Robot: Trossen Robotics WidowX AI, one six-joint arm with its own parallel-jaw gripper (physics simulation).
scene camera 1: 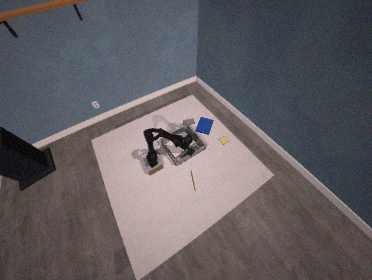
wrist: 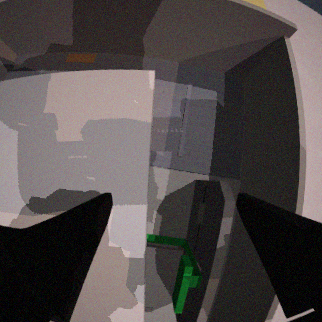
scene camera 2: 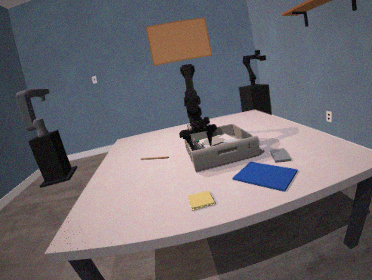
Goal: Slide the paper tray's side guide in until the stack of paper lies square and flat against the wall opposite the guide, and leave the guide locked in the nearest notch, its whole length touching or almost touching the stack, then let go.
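Frame: origin at the arm's base, x ahead, y left, z up, level; metres.
Where they show: gripper, between the fingertips: (scene camera 1: pixel 188 149) (wrist: pixel 175 199) (scene camera 2: pixel 202 147); arm's base, origin of its link: (scene camera 1: pixel 153 163).
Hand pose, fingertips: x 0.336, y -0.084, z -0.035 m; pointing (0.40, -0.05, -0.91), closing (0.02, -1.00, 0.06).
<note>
Things, the pixels of their top centre, and the offset from my fingertips. "*": a spot on its surface instead.
- grey paper tray, centre of its top: (wrist: pixel 3 203) (scene camera 2: pixel 216 134) (scene camera 1: pixel 182 140) dx -0.001, dy +0.083, dz +0.047 m
- white paper stack, centre of its top: (wrist: pixel 39 213) (scene camera 2: pixel 220 142) (scene camera 1: pixel 179 143) dx -0.020, dy +0.107, dz -0.008 m
- dark side guide, a spot on its surface: (wrist: pixel 201 215) * dx -0.010, dy -0.018, dz +0.004 m
- blue folder, centre of its top: (scene camera 2: pixel 265 173) (scene camera 1: pixel 204 125) dx +0.346, dy +0.125, dz -0.040 m
- yellow pad, centre of its top: (scene camera 2: pixel 200 198) (scene camera 1: pixel 224 140) dx +0.354, dy -0.143, dz -0.037 m
- small grey block, centre of its top: (scene camera 2: pixel 279 154) (scene camera 1: pixel 188 121) dx +0.250, dy +0.280, dz -0.038 m
- thin brown stick, centre of its top: (scene camera 2: pixel 154 157) (scene camera 1: pixel 193 180) dx -0.158, dy -0.237, dz -0.041 m
The grey paper tray (scene camera 1: pixel 194 156) (scene camera 2: pixel 227 152) (wrist: pixel 270 125) stands on the table. The white paper stack (wrist: pixel 100 105) lies in it at the left of the wrist view, its right edge straight; the wall opposite the guide does not show there. The dark side guide (wrist: pixel 201 215) stands to the right of the stack, with a strip of tray floor between them. Its green latch part (wrist: pixel 186 272) is on the side facing the stack and its arm reaches the paper's edge in view. My gripper (scene camera 1: pixel 187 148) (scene camera 2: pixel 201 145) (wrist: pixel 175 199) is open over the tray, its fingertips on either side of the guide, apart from it.
A blue folder (scene camera 1: pixel 204 126) (scene camera 2: pixel 266 176), a yellow pad (scene camera 1: pixel 224 140) (scene camera 2: pixel 201 199) and a small grey block (scene camera 1: pixel 188 121) (scene camera 2: pixel 280 155) lie outside the tray. A thin brown stick (scene camera 1: pixel 193 180) (scene camera 2: pixel 155 158) lies on another side. The tray's walls rise around the fingers.
</note>
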